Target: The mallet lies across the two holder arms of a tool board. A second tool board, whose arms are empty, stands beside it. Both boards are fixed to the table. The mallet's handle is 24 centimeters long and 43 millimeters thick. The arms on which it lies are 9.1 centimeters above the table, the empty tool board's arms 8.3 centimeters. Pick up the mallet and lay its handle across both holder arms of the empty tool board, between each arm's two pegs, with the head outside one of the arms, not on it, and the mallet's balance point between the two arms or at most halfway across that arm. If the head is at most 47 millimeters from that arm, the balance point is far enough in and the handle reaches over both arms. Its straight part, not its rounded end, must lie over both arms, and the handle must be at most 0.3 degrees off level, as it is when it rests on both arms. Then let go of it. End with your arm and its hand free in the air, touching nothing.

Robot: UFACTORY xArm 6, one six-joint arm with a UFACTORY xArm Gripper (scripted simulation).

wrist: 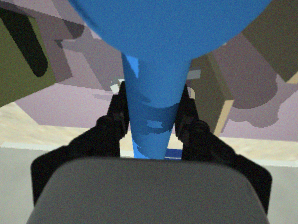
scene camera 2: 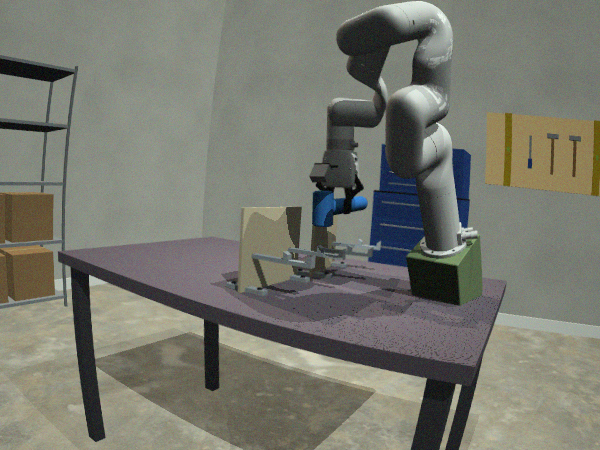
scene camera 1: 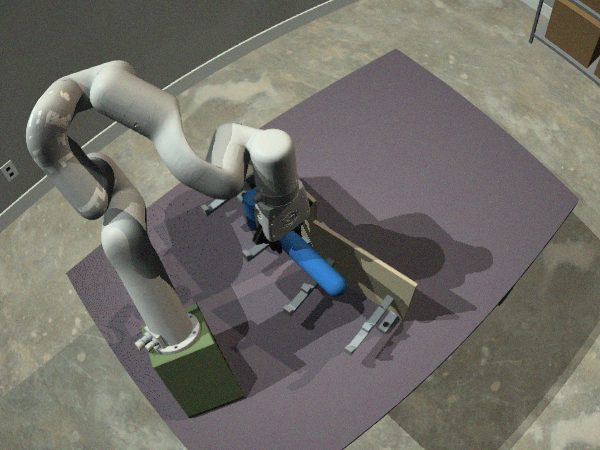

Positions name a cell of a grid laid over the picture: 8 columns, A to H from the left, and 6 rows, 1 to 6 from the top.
My gripper shows in the wrist view (E3), in scene camera 2 (E3) and in scene camera 1 (D4). A blue mallet shows in the wrist view (E2), in scene camera 2 (E3) and in scene camera 1 (D4).
